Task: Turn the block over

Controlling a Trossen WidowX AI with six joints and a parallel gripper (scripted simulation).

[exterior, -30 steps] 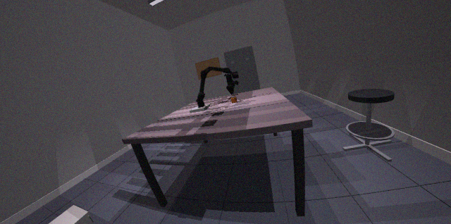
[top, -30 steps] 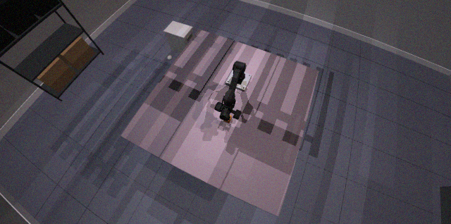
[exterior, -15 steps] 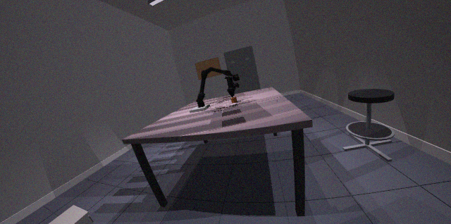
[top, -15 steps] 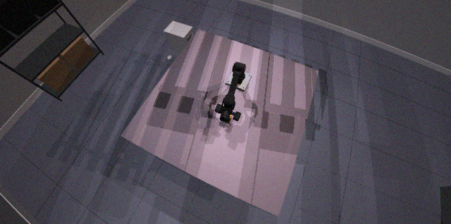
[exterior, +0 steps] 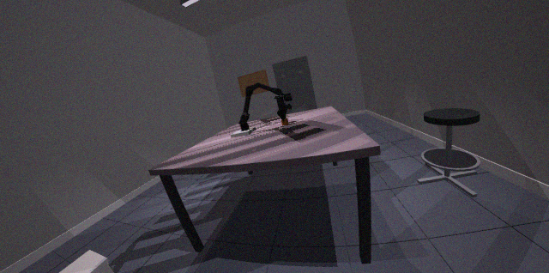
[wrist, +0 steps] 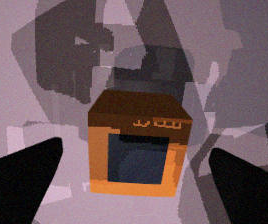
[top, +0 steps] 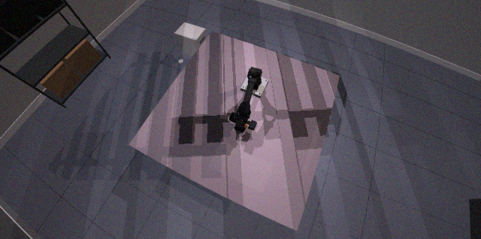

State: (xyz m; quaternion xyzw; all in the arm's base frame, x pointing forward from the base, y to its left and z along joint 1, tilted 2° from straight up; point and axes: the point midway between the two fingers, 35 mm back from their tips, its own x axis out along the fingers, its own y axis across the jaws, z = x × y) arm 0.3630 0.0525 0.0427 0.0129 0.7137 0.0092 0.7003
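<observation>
The block lies right at my gripper tip.
</observation>
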